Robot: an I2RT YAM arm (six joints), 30 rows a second.
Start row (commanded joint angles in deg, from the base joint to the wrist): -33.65 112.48 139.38 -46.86 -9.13 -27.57
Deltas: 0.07 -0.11 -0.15 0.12 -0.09 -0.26; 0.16 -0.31 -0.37 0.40 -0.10 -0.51; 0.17 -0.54 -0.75 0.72 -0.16 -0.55; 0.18 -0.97 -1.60 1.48 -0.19 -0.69; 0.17 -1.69 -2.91 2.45 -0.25 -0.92; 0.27 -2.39 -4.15 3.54 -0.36 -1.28; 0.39 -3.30 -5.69 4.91 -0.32 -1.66; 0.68 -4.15 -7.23 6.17 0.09 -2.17; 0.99 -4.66 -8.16 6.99 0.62 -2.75; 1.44 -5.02 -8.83 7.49 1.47 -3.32; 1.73 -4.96 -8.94 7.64 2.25 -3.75; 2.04 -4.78 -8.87 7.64 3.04 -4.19; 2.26 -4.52 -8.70 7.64 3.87 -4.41; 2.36 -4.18 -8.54 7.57 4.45 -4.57; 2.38 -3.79 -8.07 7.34 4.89 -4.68
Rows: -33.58 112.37 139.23 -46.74 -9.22 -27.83; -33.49 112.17 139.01 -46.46 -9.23 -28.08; -33.48 111.94 138.63 -46.14 -9.29 -28.12; -33.47 111.51 137.78 -45.38 -9.32 -28.26; -33.48 110.79 136.47 -44.41 -9.38 -28.49; -33.38 110.09 135.23 -43.32 -9.49 -28.85; -33.26 109.18 133.69 -41.95 -9.45 -29.23; -32.97 108.33 132.15 -40.69 -9.04 -29.74; -32.66 107.82 131.22 -39.87 -8.51 -30.32; -32.21 107.46 130.55 -39.37 -7.66 -30.89; -31.92 107.52 130.44 -39.22 -6.88 -31.32; -31.61 107.70 130.51 -39.22 -6.09 -31.76; -31.39 107.96 130.68 -39.22 -5.26 -31.98; -31.29 108.30 130.84 -39.29 -4.68 -32.14; -31.27 108.69 131.31 -39.52 -4.24 -32.25
